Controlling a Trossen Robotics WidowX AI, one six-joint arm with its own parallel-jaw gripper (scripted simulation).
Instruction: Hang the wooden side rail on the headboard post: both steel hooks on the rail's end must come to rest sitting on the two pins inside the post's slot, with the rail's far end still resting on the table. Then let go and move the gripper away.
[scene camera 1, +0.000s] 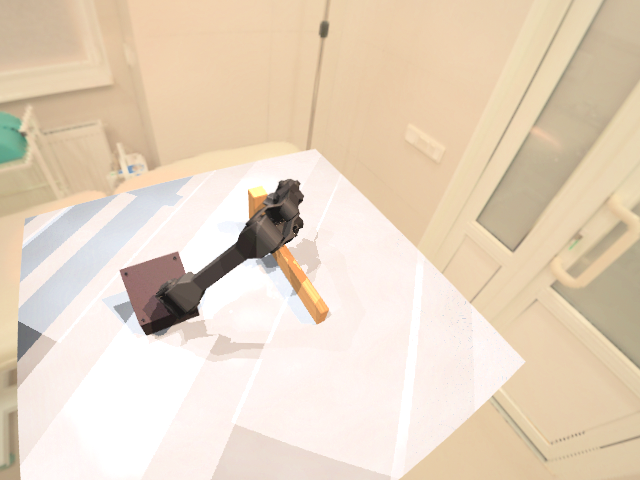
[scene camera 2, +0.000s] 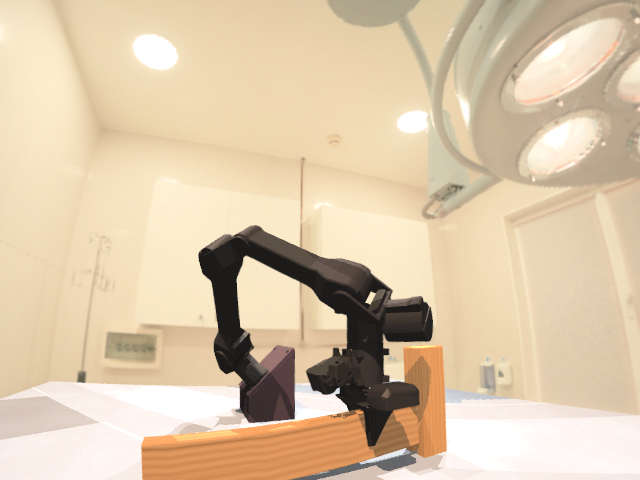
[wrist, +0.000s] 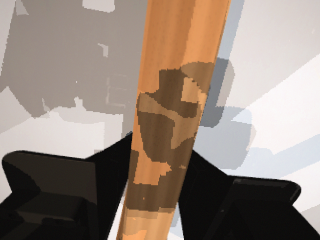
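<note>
You can find my gripper (scene camera 2: 365, 442) here, and it's visible in the wrist view (wrist: 155, 139) too. I can also see a wooden side rail (scene camera 1: 304, 289), which is visible in the wrist view (wrist: 179, 52) as well, and there's a headboard post (scene camera 2: 423, 365).
</note>
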